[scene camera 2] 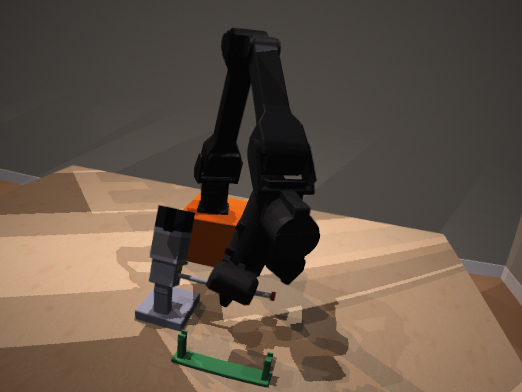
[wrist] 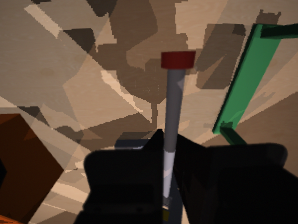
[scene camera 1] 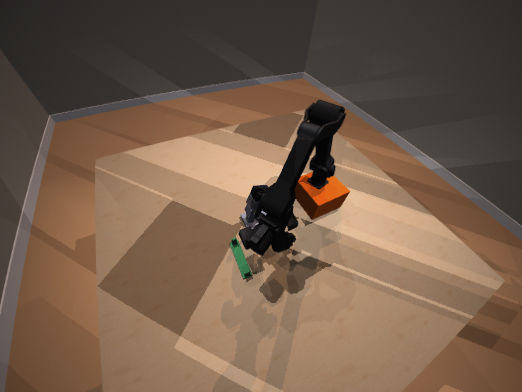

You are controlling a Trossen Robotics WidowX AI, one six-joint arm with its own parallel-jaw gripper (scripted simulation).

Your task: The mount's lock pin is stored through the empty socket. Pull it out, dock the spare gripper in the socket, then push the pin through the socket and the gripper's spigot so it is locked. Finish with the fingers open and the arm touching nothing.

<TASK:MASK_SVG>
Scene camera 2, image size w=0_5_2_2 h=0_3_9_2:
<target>my gripper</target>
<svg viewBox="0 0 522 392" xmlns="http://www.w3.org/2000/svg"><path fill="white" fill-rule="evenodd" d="M244 211L235 227L236 230L231 242L225 249L226 255L223 258L223 262L215 265L206 283L206 287L209 290L220 294L220 305L227 307L233 300L244 306L250 304L259 284L257 277L260 276L264 266L277 275L284 285L290 285L304 270L306 264L305 256L295 260L282 257L274 248L262 226L251 221L244 214Z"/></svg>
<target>spare gripper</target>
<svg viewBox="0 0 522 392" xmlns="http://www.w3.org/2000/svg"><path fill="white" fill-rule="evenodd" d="M159 206L153 231L150 258L175 264L185 263L195 213Z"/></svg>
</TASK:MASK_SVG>
